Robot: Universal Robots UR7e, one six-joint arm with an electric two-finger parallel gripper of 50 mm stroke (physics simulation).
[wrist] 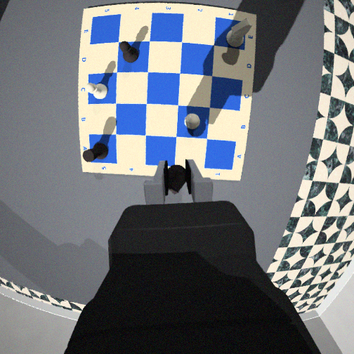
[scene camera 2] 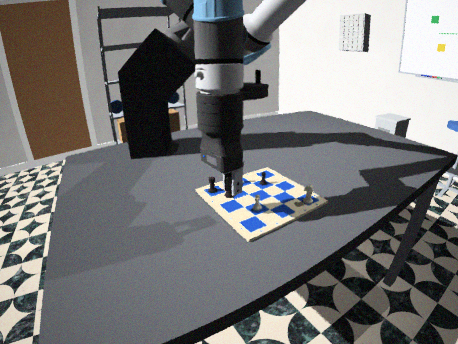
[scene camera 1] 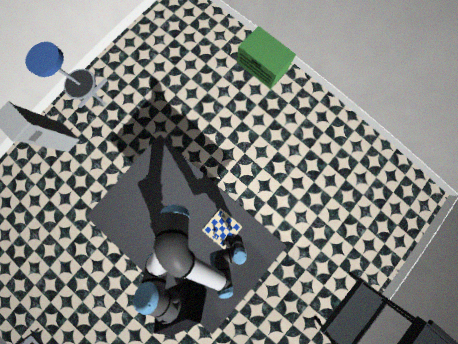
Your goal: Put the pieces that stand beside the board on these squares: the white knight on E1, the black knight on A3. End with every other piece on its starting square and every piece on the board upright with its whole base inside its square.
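Seen in the pictures: gripper, between the fingertips: (scene camera 2: pixel 232 190) (scene camera 1: pixel 233 235); arm's base, origin of its link: (scene camera 2: pixel 179 48) (scene camera 1: pixel 169 305).
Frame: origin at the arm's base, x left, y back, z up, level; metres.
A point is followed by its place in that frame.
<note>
The board (scene camera 2: pixel 248 236) {z -0.339, x -0.045, y -0.541 m} (wrist: pixel 239 174) lies flat on the table. My gripper (scene camera 2: pixel 230 189) {z -0.289, x -0.035, y -0.459 m} (wrist: pixel 176 170) is shut on the black knight (scene camera 2: pixel 228 193) {z -0.289, x -0.047, y -0.464 m} (wrist: pixel 176 177), held upright above the board's A edge, near A3; its exact height is hard to tell. The white knight (scene camera 2: pixel 308 194) {z -0.320, x 0.123, y -0.503 m} (wrist: pixel 235 38) stands upright on E1. A white piece (scene camera 2: pixel 257 203) {z -0.325, x 0.014, y -0.472 m} (wrist: pixel 192 121) stands on B2, a second white piece (wrist: pixel 100 91) on C5. A black piece (scene camera 2: pixel 212 185) {z -0.322, x -0.041, y -0.363 m} (wrist: pixel 98 151) stands on A5, another black piece (scene camera 2: pixel 263 178) {z -0.324, x 0.082, y -0.386 m} (wrist: pixel 130 52) on D4. The gripper hides C5 in scene camera 2.
The dark grey table (scene camera 1: pixel 125 200) {z -0.345, x 0.722, y -0.024 m} (scene camera 2: pixel 125 210) {z -0.345, x -0.247, y -0.343 m} surrounds the board. The arm's black pedestal (scene camera 2: pixel 147 110) {z -0.186, x -0.131, y -0.050 m} stands at the table's back. The standing pieces on A5 and B2 are the closest to my gripper. The arm's shadow falls over part of the board.
</note>
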